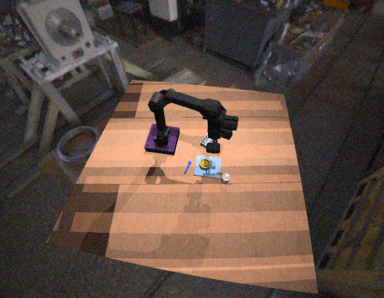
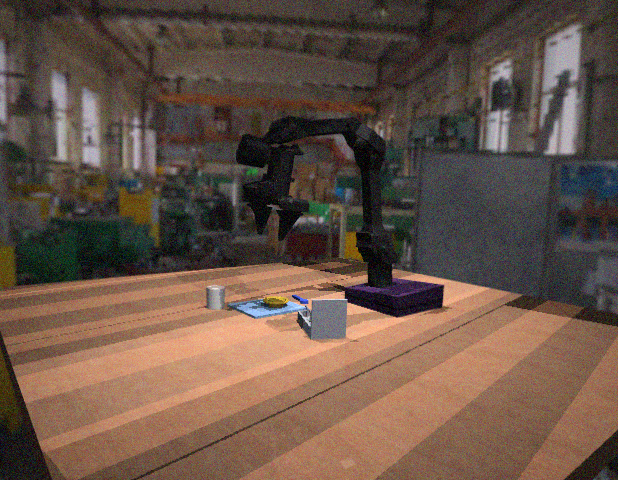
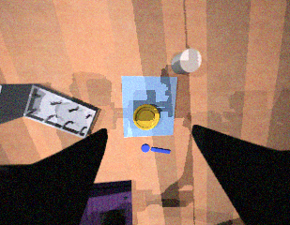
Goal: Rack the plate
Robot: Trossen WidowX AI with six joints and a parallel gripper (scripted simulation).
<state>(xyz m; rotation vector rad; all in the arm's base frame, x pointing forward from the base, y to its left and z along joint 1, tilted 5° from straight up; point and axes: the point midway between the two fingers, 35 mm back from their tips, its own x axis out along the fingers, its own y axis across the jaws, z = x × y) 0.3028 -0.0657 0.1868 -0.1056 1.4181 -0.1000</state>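
The yellow plate is 160 mm below my gripper tip, 40 mm behind it and 20 mm to the right of it. Also, from my gripper tip: blue spoon 180 mm below, 130 mm behind, 40 mm to the right; then light blue mat 180 mm below, 30 mm to the right, 20 mm behind; then white cup 150 mm below, 100 mm to the right, 80 mm ahead.
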